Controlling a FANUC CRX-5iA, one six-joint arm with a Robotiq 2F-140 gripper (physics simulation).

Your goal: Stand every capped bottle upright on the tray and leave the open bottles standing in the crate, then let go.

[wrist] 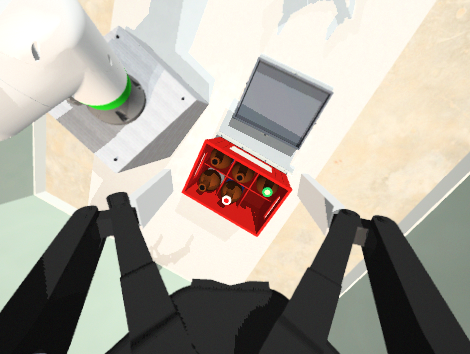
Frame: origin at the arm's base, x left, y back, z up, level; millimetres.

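Seen in the pictures: gripper, fingertip midpoint: (235,182); arm's base, link origin: (117,99).
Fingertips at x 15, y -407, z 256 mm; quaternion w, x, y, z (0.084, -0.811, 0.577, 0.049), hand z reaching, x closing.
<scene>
Offsets run from my fingertips to a thing's top centre. "spot": to the spot under its first point.
The red crate @(dx -135, dy +12, dz -266 mm) (215,205) is in the middle of the wrist view, divided into compartments. Three brown bottles with dark open mouths stand in it: one open bottle @(dx -77, dy +93, dz -278 mm) (218,159) at the back left, another open bottle @(dx -93, dy +9, dz -278 mm) (241,174) at the back middle, and a third open bottle @(dx -171, dy +105, dz -278 mm) (209,181) at the front left. A bottle with a green-and-white cap @(dx -99, dy -80, dz -278 mm) (267,191) is at the back right. A bottle with a white-and-red cap @(dx -178, dy +20, dz -278 mm) (227,200) is at the front middle. The front right compartment holds no bottle. The grey tray @(spot: dx +171, dy -143, dz -415 mm) (324,111) lies behind the crate and bears no bottle. My gripper (235,182) is open and empty, high above the crate.
The robot's grey base block (175,107) stands left of the tray, with the white arm (45,55) over it at the upper left. A pale flat strip (260,141) lies between the crate and the tray. Shadows of the arm fall on the light surface.
</scene>
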